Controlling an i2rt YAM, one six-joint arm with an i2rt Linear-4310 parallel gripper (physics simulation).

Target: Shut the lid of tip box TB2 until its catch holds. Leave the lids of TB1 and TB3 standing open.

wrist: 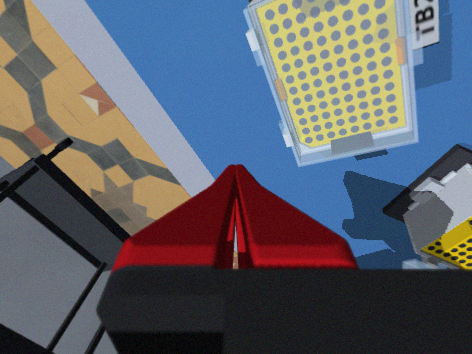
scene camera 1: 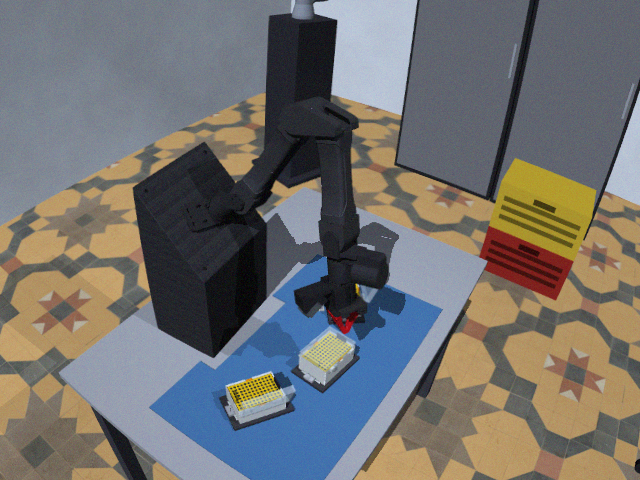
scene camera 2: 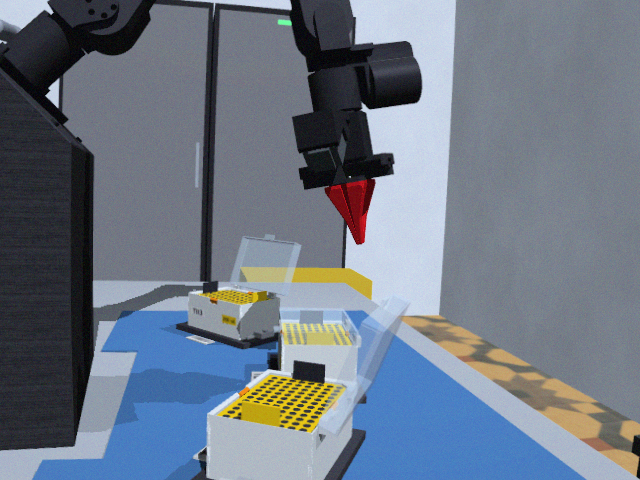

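Seen in the pictures: gripper, fingertip midpoint: (wrist: 235,176) (scene camera 1: 345,333) (scene camera 2: 360,243); arm's base, link origin: (scene camera 1: 216,210) (scene camera 2: 14,78).
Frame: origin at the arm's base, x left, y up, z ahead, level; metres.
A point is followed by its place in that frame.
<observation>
Tip box TB2 (scene camera 1: 325,365) @[z 0.374, x 0.054, y -0.265 m] (scene camera 2: 318,356) @[z 0.341, x 0.042, y -0.294 m] (wrist: 345,75) @[z 0.327, x 0.098, y -0.264 m] is the middle box. Its clear lid lies down flat over the yellow rack; whether the catch holds cannot be told. Tip box TB1 (scene camera 1: 261,408) @[z 0.394, x -0.152, y -0.249 m] (scene camera 2: 261,449) @[z 0.317, x -0.181, y -0.301 m] is nearest in the scene camera 2 view; its clear lid (scene camera 2: 382,335) @[z 0.400, x -0.200, y -0.203 m] stands open, tilted back. Tip box TB3 (scene camera 2: 214,315) @[z 0.165, x 0.258, y -0.307 m] (wrist: 462,195) @[z 0.222, x 0.242, y -0.305 m] has its lid (scene camera 2: 268,263) @[z 0.229, x 0.355, y -0.236 m] standing open; the arm mostly hides it in the scene camera 1 view. My gripper (scene camera 1: 345,329) @[z 0.381, x 0.101, y -0.171 m] (scene camera 2: 360,241) @[z 0.381, x 0.101, y -0.171 m] (wrist: 235,176) @[z 0.381, x 0.101, y -0.171 m] is shut and empty, above and beside TB2's end toward TB3, touching no box.
The boxes stand on dark bases on a blue mat (scene camera 1: 330,434) @[z 0.502, x -0.034, y -0.342 m] (scene camera 2: 439,413) @[z 0.475, x 0.017, y -0.342 m] on a grey table (scene camera 1: 113,372) @[z 0.030, x -0.381, y -0.345 m]. The dark arm pedestal (scene camera 1: 206,258) @[z 0.093, x -0.088, y -0.050 m] (scene camera 2: 41,289) @[z 0.115, x -0.132, y -0.201 m] stands along one side. Beyond the table are a yellow and red crate stack (scene camera 1: 547,206) and grey cabinets (scene camera 1: 454,93).
</observation>
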